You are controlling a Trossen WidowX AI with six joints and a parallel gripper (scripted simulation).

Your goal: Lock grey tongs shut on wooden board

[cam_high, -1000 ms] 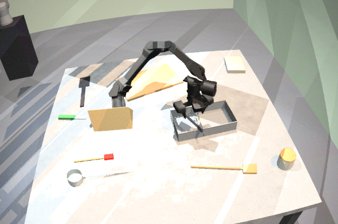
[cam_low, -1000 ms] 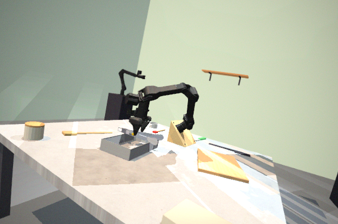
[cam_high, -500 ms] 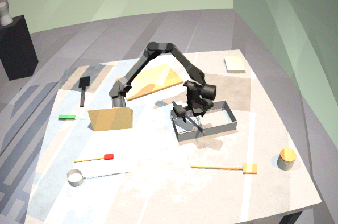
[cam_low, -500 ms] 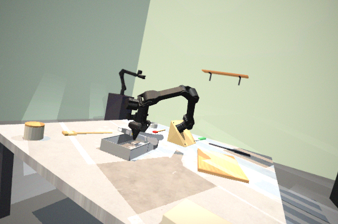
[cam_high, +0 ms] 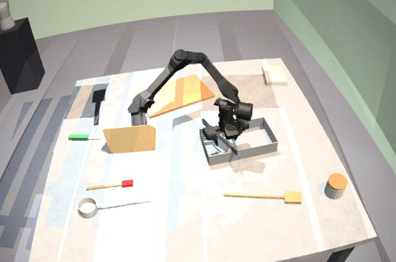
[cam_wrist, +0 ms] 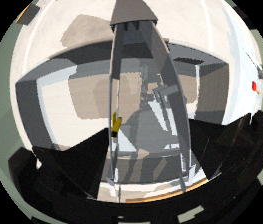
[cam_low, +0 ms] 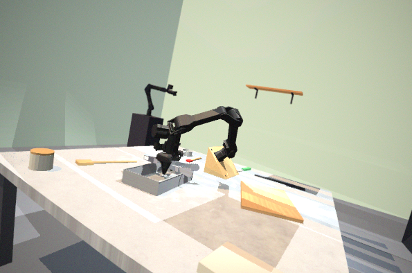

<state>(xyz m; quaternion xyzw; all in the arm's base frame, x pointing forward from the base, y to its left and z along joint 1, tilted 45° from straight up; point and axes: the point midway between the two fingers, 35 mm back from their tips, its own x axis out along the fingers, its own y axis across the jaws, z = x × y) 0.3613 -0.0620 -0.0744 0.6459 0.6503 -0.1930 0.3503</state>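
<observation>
The grey roasting tin lies 5 cm ahead of my gripper tip and 1 cm to the left of it. From my gripper tip the other things lie so: red-headed spatula (48 cm behind, 13 cm to the right, 2 cm below); canister (37 cm ahead, 34 cm to the right); wooden board (19 cm behind, 44 cm to the left, 2 cm below).
</observation>
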